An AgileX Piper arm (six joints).
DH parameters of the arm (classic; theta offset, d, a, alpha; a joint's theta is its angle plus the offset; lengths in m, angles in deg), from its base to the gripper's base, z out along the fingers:
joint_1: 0 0.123 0 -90
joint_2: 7.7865 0 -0.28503 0
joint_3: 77.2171 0 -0.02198 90
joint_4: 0 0.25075 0 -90
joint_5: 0 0 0 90
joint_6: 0 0.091 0 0
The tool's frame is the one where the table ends.
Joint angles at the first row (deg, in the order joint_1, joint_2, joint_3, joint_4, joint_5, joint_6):
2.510, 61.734, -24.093, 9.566, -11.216, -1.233
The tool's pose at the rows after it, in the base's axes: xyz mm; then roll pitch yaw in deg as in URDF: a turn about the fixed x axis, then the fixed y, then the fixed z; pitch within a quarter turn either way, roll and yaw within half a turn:
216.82 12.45 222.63 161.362 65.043 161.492
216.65 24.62 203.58 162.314 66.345 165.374
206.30 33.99 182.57 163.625 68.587 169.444
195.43 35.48 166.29 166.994 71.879 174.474
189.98 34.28 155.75 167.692 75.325 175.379
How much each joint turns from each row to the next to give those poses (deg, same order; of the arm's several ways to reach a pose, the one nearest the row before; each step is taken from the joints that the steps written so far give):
1.642, 4.953, 0.827, -1.550, -3.765, 2.847
3.533, 3.991, 3.224, -0.720, -8.323, 0.452
3.317, 3.408, 5.224, -0.501, -10.603, 0.012
0.957, 3.789, 4.899, -1.672, -11.489, -0.307
0.066, 4.773, 3.165, -0.554, -11.222, -0.118

